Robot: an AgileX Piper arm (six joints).
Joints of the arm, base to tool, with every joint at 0 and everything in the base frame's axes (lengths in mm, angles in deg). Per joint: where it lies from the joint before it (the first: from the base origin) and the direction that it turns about. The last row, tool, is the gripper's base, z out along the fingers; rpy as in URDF.
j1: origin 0 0 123 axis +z
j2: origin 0 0 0 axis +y
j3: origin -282.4 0 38.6 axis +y
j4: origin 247.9 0 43.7 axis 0.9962 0 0.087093
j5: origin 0 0 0 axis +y
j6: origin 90.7 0 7.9 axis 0.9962 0 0.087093
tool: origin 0 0 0 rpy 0 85 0
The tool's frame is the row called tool.
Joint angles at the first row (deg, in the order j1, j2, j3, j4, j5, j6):
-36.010, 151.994, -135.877, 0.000, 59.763, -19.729
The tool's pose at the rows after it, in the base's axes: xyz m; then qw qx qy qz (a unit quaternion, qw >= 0):
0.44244, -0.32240, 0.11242, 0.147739, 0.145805, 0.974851, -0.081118
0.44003, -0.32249, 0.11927, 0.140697, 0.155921, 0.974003, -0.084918
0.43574, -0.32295, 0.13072, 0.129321, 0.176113, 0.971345, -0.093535
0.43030, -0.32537, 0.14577, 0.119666, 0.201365, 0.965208, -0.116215
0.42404, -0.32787, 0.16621, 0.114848, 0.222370, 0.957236, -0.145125
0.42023, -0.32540, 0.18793, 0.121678, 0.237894, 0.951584, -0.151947
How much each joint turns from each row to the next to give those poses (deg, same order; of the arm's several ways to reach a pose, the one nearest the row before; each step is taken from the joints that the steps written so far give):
0.000, -0.399, -0.003, -0.488, 0.120, 0.905
0.000, -0.791, 0.007, -1.065, 1.324, 1.526
0.000, -1.301, -0.007, -2.009, 2.115, 2.935
0.000, -1.633, -0.002, -3.545, 1.728, 3.904
0.000, -2.170, 0.003, -3.865, 1.610, 3.318
0.101, -2.397, 0.005, -0.692, 1.535, 1.797

